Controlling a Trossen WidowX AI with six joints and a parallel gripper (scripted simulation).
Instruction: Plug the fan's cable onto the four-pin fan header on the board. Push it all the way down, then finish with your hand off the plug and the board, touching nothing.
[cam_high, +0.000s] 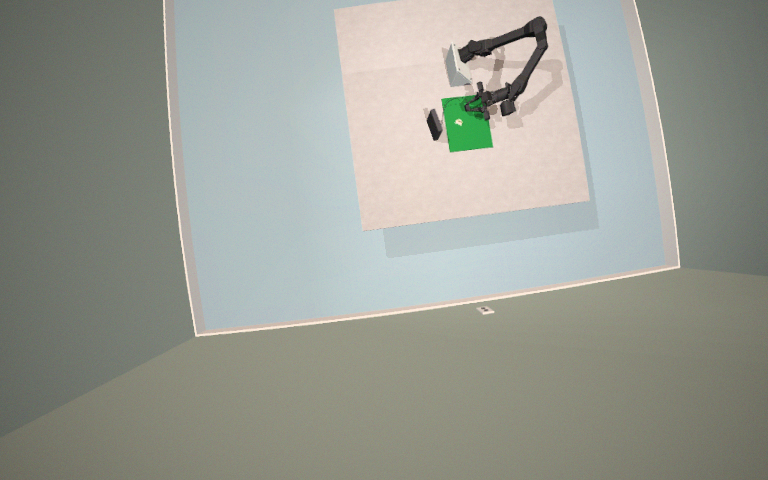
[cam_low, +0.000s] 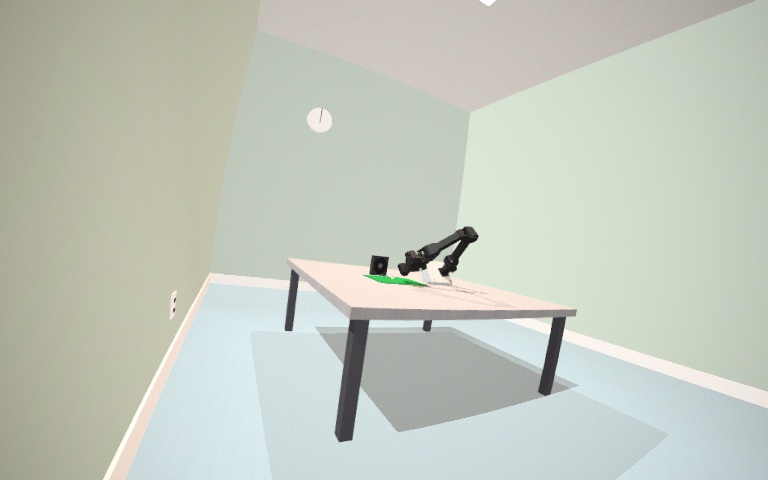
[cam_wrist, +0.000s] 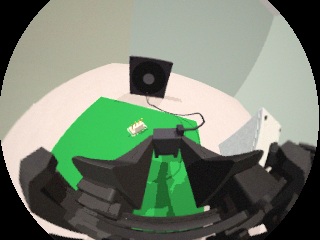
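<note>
My gripper tip is 60 mm short of the green board and 70 mm above it. From my gripper tip the other things lie so: dark plug: 10 mm to the left, 10 mm below; then black fan: 50 mm ahead, 180 mm to the right; then pale fan header: 50 mm ahead, 40 mm to the right, 60 mm below.
</note>
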